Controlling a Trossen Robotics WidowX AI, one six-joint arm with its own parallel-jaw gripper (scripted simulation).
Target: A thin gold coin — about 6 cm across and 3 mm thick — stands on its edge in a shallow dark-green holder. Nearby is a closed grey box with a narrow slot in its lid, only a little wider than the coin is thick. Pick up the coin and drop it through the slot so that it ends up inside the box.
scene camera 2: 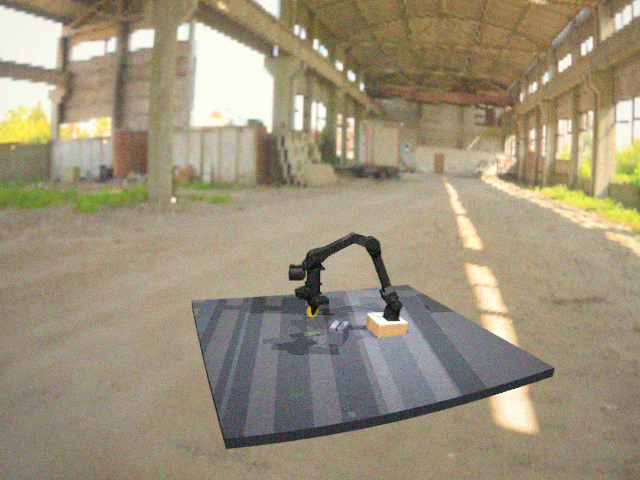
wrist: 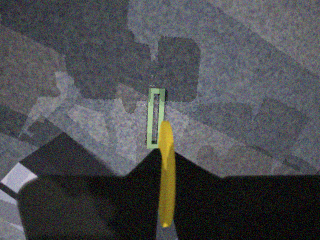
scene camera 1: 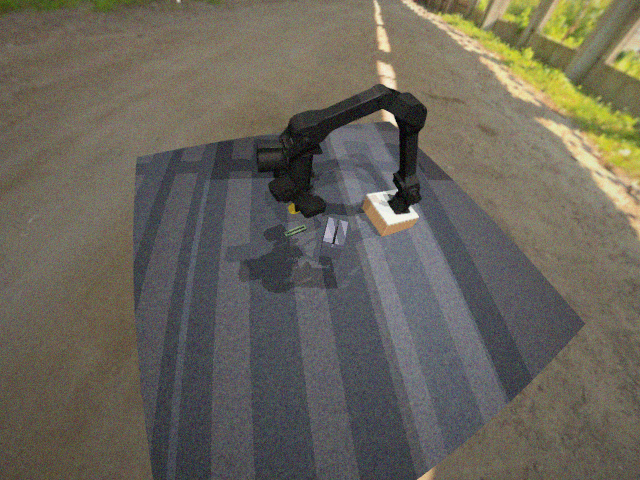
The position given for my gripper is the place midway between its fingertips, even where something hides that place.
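My gripper (scene camera 1: 296,210) (wrist: 161,154) carries a gold coin (wrist: 166,144), and you can see my gripper in scene camera 1 and in the wrist view too.
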